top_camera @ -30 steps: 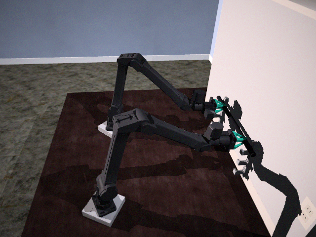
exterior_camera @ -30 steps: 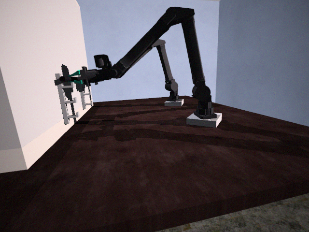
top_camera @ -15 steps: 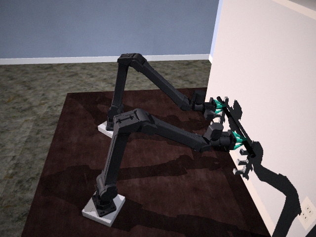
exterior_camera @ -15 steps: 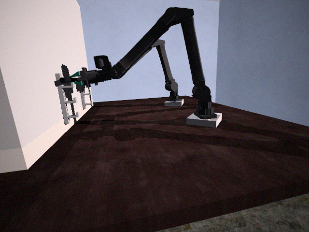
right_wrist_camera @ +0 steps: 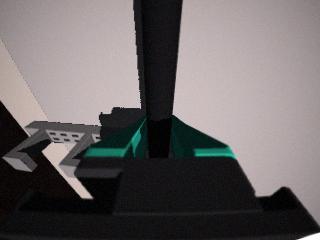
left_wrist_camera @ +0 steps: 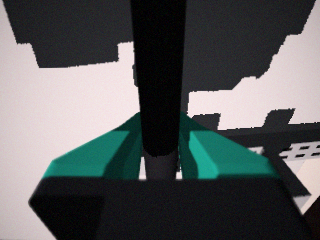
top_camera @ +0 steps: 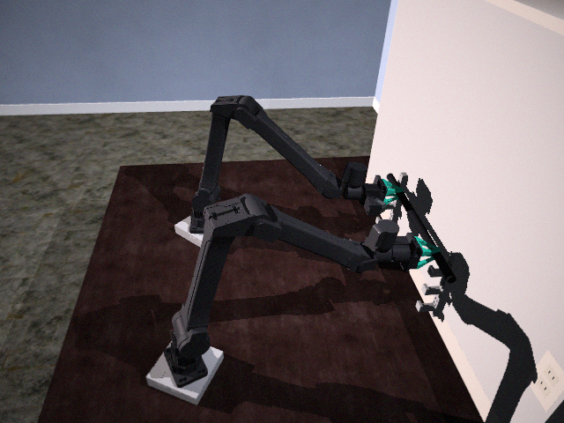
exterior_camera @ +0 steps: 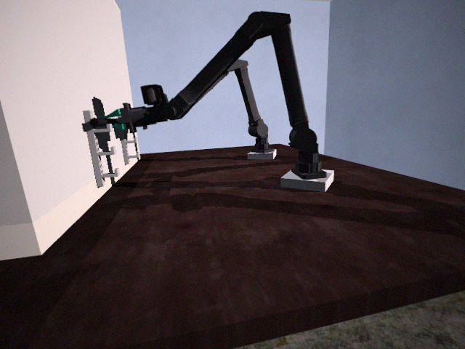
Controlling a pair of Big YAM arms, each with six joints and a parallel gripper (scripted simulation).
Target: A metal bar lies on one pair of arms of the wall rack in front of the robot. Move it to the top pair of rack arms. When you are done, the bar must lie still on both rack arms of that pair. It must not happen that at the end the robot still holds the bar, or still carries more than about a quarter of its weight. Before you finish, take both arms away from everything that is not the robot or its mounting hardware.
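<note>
Now: right hand 15 cm to the right of the dark metal bar and 1 cm past it. Round my right hand: white wall: 20 cm above, 18 cm ahead, 13 cm to the left.
The dark metal bar is 150 mm to the right of my left hand and 10 mm ahead of it. Also, from my left hand: white wall (200 mm ahead, 200 mm above, 170 mm to the right).
</note>
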